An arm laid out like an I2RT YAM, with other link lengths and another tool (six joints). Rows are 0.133 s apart.
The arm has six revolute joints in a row. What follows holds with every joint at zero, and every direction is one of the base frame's. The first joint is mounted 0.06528 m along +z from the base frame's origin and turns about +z. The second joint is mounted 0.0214 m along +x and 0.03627 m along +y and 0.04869 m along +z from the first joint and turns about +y. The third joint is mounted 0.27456 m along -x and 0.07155 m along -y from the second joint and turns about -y. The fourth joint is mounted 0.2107 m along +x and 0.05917 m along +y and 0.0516 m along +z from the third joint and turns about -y. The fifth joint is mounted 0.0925 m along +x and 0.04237 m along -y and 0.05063 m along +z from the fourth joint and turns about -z. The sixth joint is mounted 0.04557 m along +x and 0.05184 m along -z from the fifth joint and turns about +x. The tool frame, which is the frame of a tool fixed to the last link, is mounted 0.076 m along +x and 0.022 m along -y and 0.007 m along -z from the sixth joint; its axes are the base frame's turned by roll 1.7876, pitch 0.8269 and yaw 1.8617 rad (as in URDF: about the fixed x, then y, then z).
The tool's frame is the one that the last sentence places.
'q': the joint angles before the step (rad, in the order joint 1, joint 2, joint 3, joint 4, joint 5, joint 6). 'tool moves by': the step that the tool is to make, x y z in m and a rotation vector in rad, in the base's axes. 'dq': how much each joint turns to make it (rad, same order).
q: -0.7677 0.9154 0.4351 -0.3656 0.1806 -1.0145
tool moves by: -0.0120 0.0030 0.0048 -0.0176 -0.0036 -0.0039
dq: -0.0443 -0.0722 -0.0043 -0.0465 -0.0198 -0.0371
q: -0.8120 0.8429 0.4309 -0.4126 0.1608 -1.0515
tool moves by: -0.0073 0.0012 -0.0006 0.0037 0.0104 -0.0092
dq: -0.0297 -0.0221 -0.0005 -0.0284 -0.0100 -0.0188
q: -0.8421 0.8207 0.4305 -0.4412 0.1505 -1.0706
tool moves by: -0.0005 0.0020 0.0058 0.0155 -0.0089 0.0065
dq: -0.0086 -0.0113 0.0322 -0.0493 -0.0227 0.0002
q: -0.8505 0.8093 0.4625 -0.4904 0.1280 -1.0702
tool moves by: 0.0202 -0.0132 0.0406 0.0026 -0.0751 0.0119
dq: 0.0074 0.0726 0.1738 -0.0572 -0.0453 0.0367
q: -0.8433 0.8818 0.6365 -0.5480 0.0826 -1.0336
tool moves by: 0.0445 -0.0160 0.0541 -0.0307 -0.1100 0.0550
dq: 0.0795 0.1232 0.2146 0.0029 -0.0214 0.0592
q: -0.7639 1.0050 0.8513 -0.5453 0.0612 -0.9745
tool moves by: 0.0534 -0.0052 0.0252 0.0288 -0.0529 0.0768
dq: 0.1078 0.1561 0.1706 0.0034 -0.0120 0.0632
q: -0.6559 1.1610 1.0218 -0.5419 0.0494 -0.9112
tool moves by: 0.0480 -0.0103 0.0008 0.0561 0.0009 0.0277
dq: 0.0626 0.1804 0.1448 -0.0007 -0.0022 0.0570
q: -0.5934 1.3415 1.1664 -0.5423 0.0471 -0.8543
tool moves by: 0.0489 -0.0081 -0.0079 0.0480 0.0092 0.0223
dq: 0.0548 0.1781 0.1405 0.0017 0.0002 0.0482
